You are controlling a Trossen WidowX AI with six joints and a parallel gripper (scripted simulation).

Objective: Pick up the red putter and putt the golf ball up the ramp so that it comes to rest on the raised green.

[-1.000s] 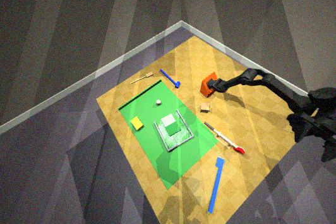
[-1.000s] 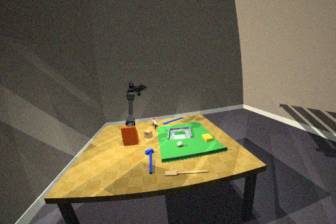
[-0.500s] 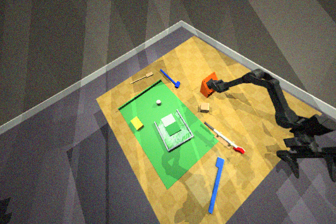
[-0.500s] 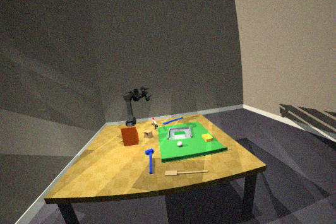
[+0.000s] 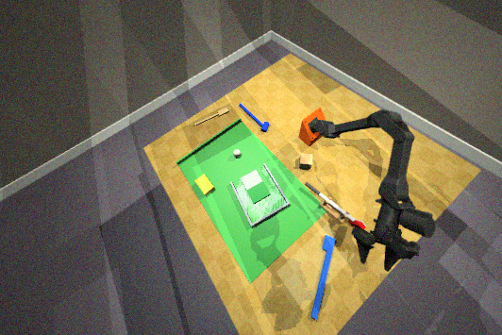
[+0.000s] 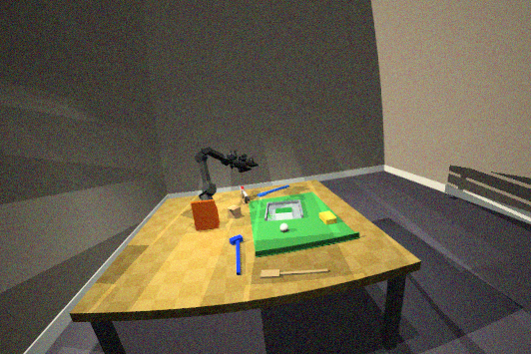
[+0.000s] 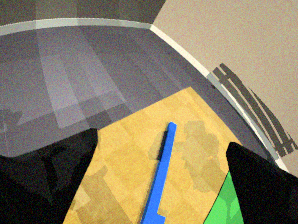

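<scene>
My gripper tip is now 200 mm to the left of the red putter, 150 mm above it and 110 mm past it. Round my gripper tip: wooden rack: 180 mm to the right, 170 mm below, 110 mm behind; tan cube: 440 mm to the right, 190 mm behind, 170 mm below; green mat: 570 mm to the right, 200 mm below, 140 mm ahead.
</scene>
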